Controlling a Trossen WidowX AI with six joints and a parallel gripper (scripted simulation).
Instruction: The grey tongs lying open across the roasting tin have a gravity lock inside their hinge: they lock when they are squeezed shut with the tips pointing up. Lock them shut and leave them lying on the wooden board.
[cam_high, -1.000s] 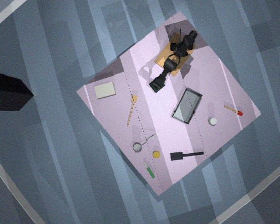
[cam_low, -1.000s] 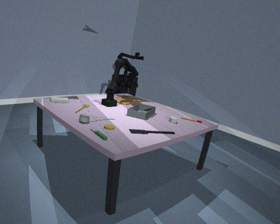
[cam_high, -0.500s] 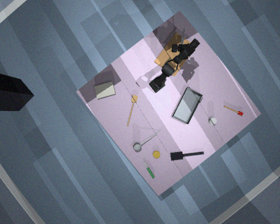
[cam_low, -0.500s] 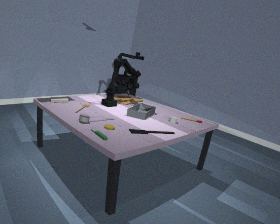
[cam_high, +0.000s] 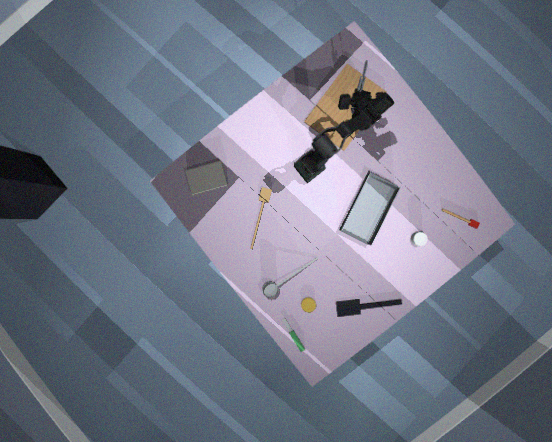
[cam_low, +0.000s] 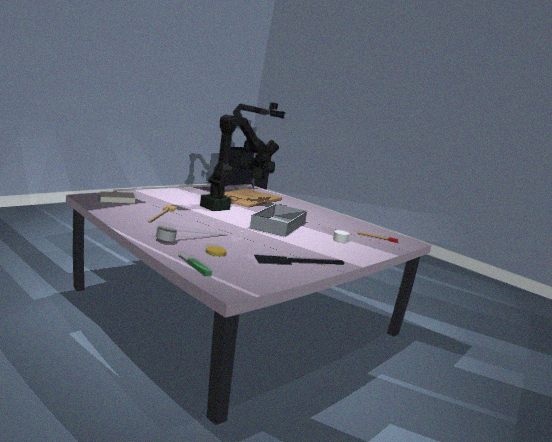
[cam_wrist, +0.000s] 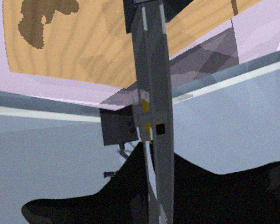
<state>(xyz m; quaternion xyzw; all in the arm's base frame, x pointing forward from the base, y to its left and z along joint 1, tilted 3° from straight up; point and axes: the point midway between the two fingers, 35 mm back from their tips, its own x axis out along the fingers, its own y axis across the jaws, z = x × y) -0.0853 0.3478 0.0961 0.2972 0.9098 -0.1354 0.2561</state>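
Now: the yellow tab 40 mm ahead of my gripper tip, 30 mm to the right of it and 10 mm below it. Also, from my gripper tip: wooden board: 150 mm below, 20 mm to the right; then roasting tin: 440 mm ahead, 290 mm to the right, 130 mm below; then white cup: 710 mm ahead, 200 mm to the right, 140 mm below.
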